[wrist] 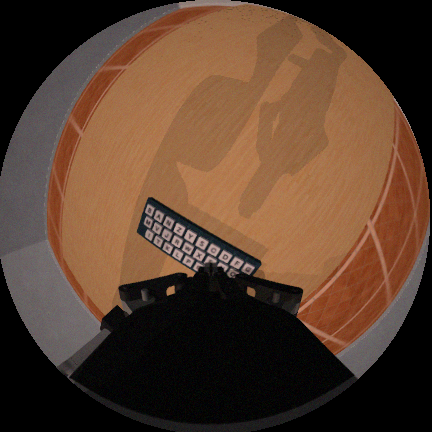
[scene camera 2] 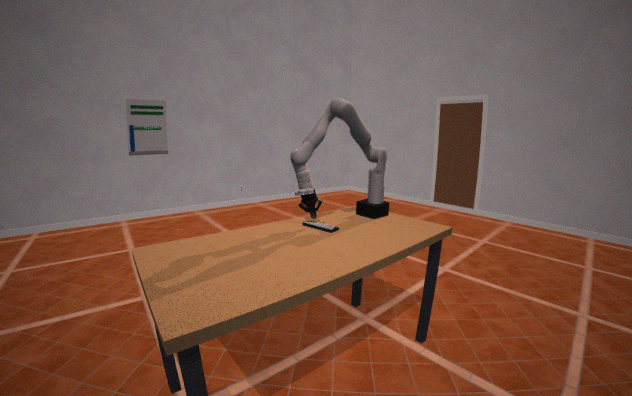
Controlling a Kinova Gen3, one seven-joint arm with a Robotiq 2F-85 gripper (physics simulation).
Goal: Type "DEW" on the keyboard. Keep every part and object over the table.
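Frame: origin at the arm's base, x ahead, y left, z up, level; millimetres.
Seen in the pictures: gripper, fingertip midpoint: (wrist: 210,269) (scene camera 2: 314,218); arm's base, link origin: (scene camera 2: 375,201).
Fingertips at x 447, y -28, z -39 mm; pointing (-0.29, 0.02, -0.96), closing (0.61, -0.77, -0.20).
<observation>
Offsets run from my fingertips to a thing's middle. Level surfaces: height alone.
The dark blue keyboard {13 mm back, 34 mm left, 35 mm down} (scene camera 2: 320,227) (wrist: 183,235) with white letter keys lies on the table {44 mm down} (scene camera 2: 280,280) (wrist: 115,150), slanted in the wrist view. In the wrist view the D key {14 mm ahead, 7 mm right, 29 mm down} (wrist: 225,257) shows in the row farthest from my gripper, and the W key {13 mm back, 38 mm left, 29 mm down} (wrist: 187,248) in the middle row. My gripper (scene camera 2: 313,216) (wrist: 210,269) is shut and empty. It points down at the keyboard, its tips overlapping the lower part of the E key {6 mm back, 3 mm left, 29 mm down} (wrist: 210,261). The tips hide some keys near them, including part of the lowest row. Whether they touch a key cannot be told.
The arm's black base (scene camera 2: 372,208) stands at the table's far right. Shadows of the arm fall across the table. A wall panel (scene camera 2: 147,140) with green lines and a blue bar hangs at the left, and a brown door (scene camera 2: 458,155) is at the right.
</observation>
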